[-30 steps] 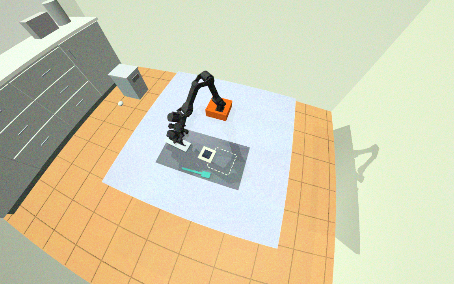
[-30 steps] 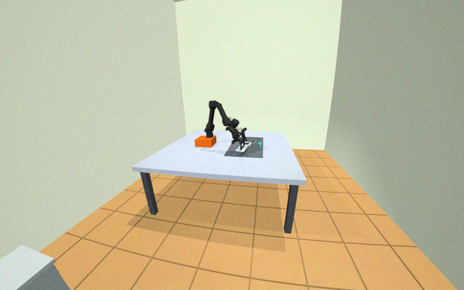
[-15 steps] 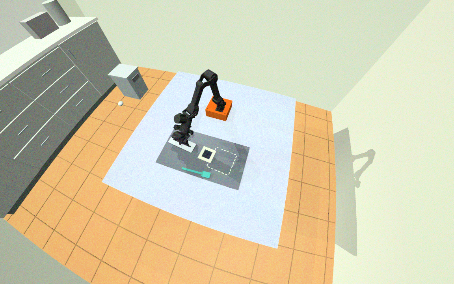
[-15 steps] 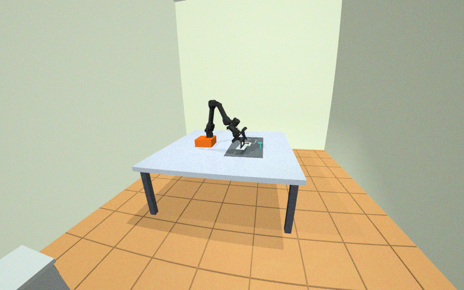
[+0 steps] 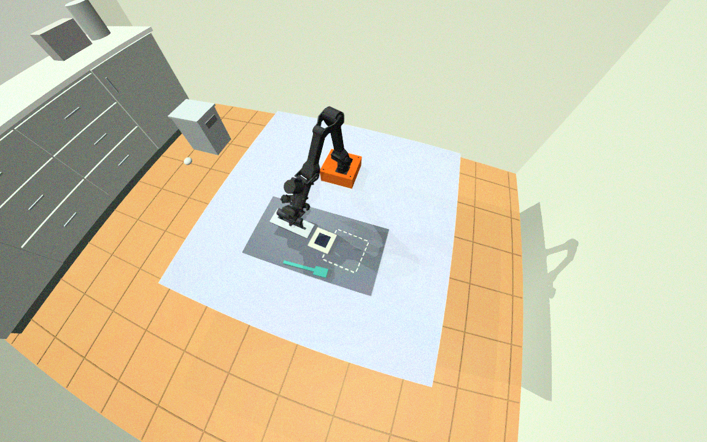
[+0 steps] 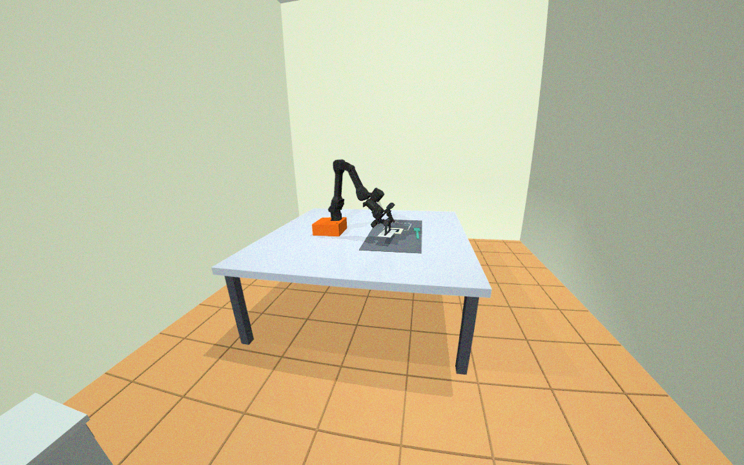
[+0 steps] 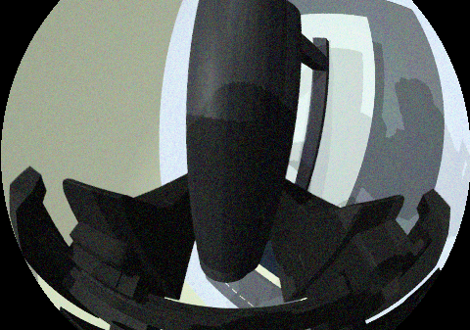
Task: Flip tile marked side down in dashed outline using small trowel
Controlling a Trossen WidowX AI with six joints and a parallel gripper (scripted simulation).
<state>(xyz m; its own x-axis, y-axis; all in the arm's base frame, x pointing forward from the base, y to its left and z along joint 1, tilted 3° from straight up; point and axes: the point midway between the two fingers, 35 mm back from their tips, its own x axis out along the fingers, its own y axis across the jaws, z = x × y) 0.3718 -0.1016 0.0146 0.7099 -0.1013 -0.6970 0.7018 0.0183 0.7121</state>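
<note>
Right now my gripper tip is 11 cm to the right of the grey mat and 11 cm above it. Round my gripper tip: teal trowel 14 cm ahead, 14 cm to the left, 8 cm below; then square tile 1 cm behind, 14 cm to the left, 8 cm below.
</note>
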